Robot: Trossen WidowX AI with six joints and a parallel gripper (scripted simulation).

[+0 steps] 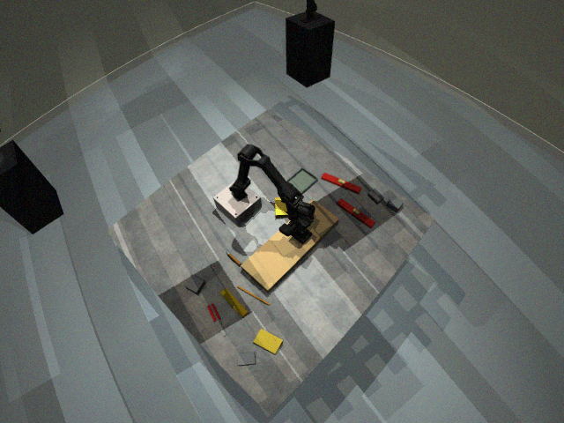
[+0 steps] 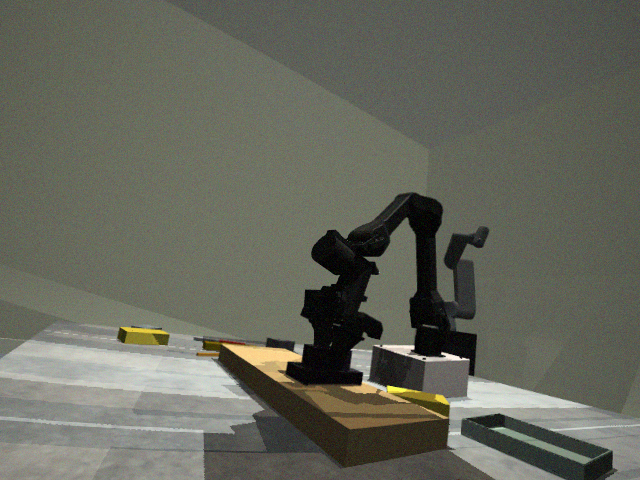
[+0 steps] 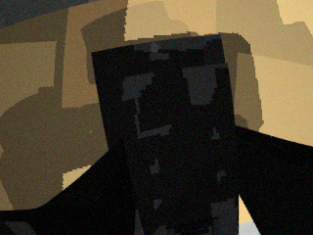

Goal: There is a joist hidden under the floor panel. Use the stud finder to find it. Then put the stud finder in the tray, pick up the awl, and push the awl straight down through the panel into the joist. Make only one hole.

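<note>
Right now my gripper tip is 360 mm to the left of the pencil, 100 mm short of it and 60 mm above it. The rest, counted from my gripper tip: stud finder 20 mm behind, 20 mm above; awl 330 mm to the right, 130 mm behind, 60 mm below; tray 260 mm behind, 220 mm to the left, 50 mm below.
</note>
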